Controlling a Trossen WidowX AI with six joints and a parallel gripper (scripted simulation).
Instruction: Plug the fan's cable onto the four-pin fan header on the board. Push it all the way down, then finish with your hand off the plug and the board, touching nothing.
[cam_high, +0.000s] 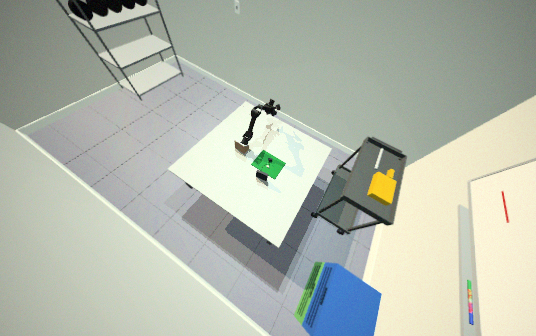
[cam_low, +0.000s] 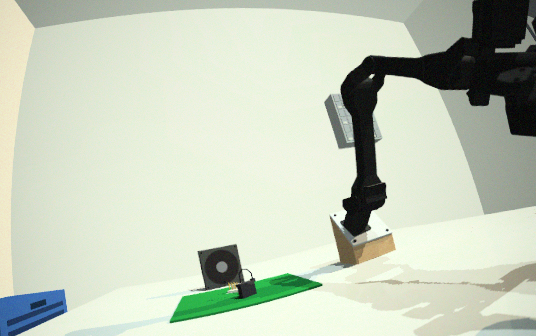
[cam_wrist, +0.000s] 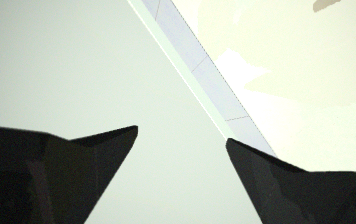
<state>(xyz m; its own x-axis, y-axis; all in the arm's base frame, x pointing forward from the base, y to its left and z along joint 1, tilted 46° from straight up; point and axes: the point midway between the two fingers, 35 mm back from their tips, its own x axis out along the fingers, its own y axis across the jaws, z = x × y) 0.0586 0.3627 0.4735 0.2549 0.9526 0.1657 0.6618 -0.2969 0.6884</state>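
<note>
The dark fan plug is 26 cm ahead of my gripper tip, 60 cm to the right of it and 12 cm below it. Round my gripper tip: black square fan (28 cm ahead, 82 cm to the right, 8 cm below); green board (26 cm ahead, 64 cm to the right, 16 cm below); four-pin fan header (27 cm ahead, 68 cm to the right, 14 cm below).
</note>
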